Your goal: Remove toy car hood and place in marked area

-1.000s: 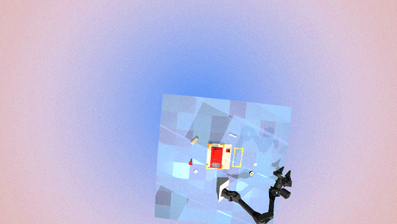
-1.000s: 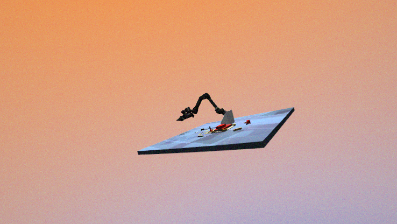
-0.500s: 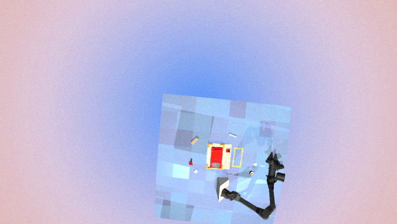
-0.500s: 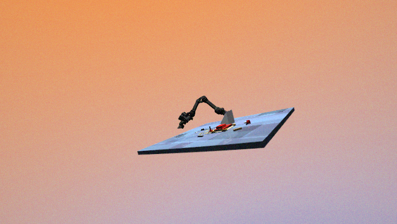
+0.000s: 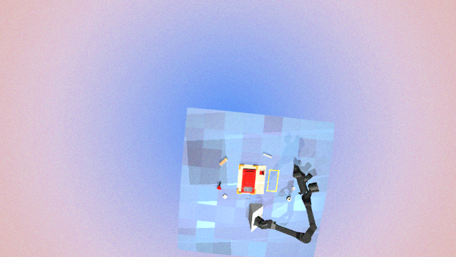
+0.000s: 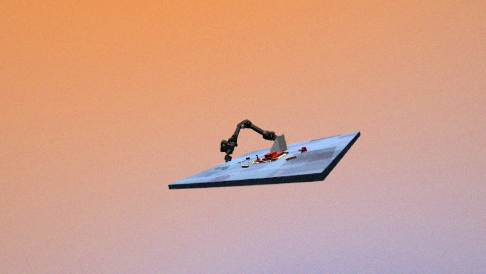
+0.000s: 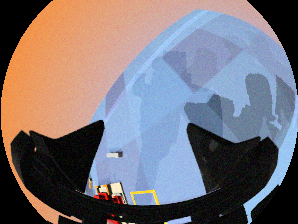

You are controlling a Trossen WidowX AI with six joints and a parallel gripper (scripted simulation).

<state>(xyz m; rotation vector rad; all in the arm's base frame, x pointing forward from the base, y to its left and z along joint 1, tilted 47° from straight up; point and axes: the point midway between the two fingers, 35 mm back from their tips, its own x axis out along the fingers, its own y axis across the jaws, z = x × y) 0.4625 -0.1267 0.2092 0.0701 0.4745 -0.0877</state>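
Right now the hood is 34 cm to the left of my gripper tip, 17 cm behind it and 5 cm below it. From my gripper tip the other things lie so: tan block: 57 cm to the left, 9 cm behind, 8 cm below; then wheel: 32 cm behind, 8 cm below, 5 cm to the right; then grey bar: 22 cm to the left, 8 cm below, 2 cm ahead.
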